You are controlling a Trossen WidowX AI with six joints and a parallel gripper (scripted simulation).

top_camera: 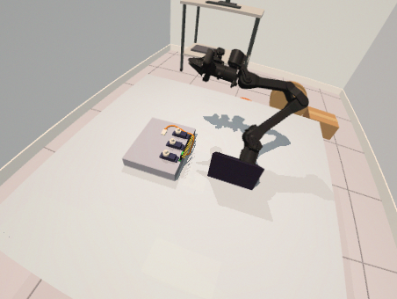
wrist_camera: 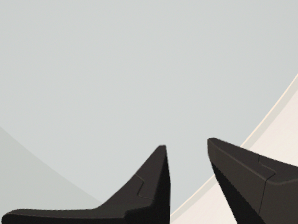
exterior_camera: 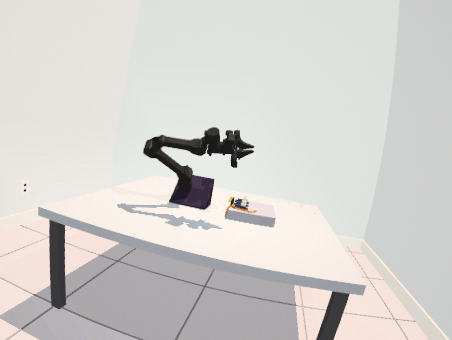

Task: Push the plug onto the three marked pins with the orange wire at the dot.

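My gripper tip is 70 mm past the green band, 250 mm to the right of it and 290 mm above it. From my gripper tip the other things lie so: grey printed holder 80 mm ahead, 200 mm to the left, 340 mm below.
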